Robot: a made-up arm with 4 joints. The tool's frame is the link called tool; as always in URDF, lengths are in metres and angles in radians. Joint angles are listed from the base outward. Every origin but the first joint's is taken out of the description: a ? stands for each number. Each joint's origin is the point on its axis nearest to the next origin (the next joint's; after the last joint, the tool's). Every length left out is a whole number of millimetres.
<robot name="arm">
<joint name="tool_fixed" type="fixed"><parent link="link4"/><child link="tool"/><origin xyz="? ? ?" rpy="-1.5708 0 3.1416"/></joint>
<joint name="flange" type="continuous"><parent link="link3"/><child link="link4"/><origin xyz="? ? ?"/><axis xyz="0 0 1"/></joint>
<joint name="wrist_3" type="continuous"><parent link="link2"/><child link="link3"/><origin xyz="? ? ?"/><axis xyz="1 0 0"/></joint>
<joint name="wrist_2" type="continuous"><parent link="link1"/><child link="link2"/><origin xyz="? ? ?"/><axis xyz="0 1 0"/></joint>
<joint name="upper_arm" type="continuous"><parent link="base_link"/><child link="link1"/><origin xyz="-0.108 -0.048 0.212"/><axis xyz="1 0 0"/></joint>
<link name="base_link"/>
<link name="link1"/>
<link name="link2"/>
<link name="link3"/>
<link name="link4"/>
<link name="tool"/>
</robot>
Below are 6 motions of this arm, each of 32 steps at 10 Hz.
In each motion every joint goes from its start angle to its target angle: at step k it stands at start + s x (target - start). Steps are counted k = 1, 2, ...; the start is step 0. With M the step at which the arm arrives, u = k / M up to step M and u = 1 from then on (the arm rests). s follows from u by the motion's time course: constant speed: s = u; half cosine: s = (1 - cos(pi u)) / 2; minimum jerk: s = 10 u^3 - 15 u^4 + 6 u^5.
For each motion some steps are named. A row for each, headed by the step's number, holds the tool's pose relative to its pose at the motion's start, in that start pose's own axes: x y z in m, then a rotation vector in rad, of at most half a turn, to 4 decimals.
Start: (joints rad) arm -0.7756 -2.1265 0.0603 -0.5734
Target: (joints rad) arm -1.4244 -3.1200 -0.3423 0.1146
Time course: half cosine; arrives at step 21
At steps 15, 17, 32:
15: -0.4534 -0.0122 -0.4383 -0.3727 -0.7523 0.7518
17: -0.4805 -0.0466 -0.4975 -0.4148 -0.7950 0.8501
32: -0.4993 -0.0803 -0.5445 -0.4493 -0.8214 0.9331

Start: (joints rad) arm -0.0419 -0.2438 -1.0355 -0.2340
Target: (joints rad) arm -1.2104 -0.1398 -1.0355 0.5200
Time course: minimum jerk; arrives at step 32
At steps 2, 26, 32:
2: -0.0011 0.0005 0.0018 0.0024 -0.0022 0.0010
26: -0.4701 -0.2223 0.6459 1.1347 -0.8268 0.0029
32: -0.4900 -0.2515 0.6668 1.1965 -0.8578 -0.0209

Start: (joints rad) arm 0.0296 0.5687 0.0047 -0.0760
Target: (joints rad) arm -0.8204 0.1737 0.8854 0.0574
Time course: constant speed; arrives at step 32
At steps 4, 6, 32:
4: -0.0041 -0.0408 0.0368 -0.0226 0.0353 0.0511
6: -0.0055 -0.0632 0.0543 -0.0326 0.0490 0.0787
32: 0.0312 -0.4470 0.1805 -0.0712 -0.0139 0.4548

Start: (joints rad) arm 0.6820 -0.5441 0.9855 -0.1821
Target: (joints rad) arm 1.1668 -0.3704 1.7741 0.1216
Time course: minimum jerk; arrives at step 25
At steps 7, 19, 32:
7: 0.0123 0.0327 -0.0218 -0.1666 -0.0039 -0.0098
19: 0.0467 0.1437 -0.1493 -1.1085 -0.0417 0.1152
32: 0.0479 0.1502 -0.1613 -1.2213 -0.0447 0.1509

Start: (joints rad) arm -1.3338 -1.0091 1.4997 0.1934
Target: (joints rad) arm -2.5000 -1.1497 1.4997 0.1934
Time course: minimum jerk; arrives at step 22
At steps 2, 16, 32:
2: -0.0022 -0.0023 -0.0006 0.0028 -0.0014 -0.0070
16: -0.3623 -0.1028 -0.1198 0.3092 -0.1748 -0.9589
32: -0.4146 -0.0819 -0.1396 0.3448 -0.1971 -1.1044

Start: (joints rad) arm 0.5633 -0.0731 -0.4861 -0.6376
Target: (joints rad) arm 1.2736 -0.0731 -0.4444 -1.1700
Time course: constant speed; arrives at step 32
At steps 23, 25, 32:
23: 0.3260 -0.0744 -0.3176 -0.3543 0.4066 -0.4118
25: 0.3512 -0.0936 -0.3443 -0.3781 0.4401 -0.4545
32: 0.4319 -0.1760 -0.4329 -0.4517 0.5534 -0.6120

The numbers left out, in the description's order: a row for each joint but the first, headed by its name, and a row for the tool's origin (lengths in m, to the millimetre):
tool: 0.024 -0.224 0
flange: 0 0.243 -0.163
wrist_3: -0.039 0 -0.287
wrist_2: 0 -0.438 -0.167

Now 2 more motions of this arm.
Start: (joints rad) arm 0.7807 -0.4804 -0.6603 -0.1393
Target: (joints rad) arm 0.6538 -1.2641 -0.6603 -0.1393
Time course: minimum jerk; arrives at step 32
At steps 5, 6, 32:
5: -0.0111 0.0007 0.0006 0.0006 0.0129 0.0198
6: -0.0182 0.0010 0.0011 0.0009 0.0211 0.0324
32: -0.3605 -0.0970 0.0752 -0.0114 0.4013 0.6843

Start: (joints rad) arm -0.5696 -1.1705 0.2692 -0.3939
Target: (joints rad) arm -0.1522 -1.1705 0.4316 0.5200
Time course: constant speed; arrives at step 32
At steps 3, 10, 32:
3: -0.0005 0.0094 -0.0135 -0.0320 -0.0510 -0.0012
10: -0.0034 0.0295 -0.0493 -0.1071 -0.1703 0.0086
32: -0.0254 0.0614 -0.1928 -0.3162 -0.5424 0.1535

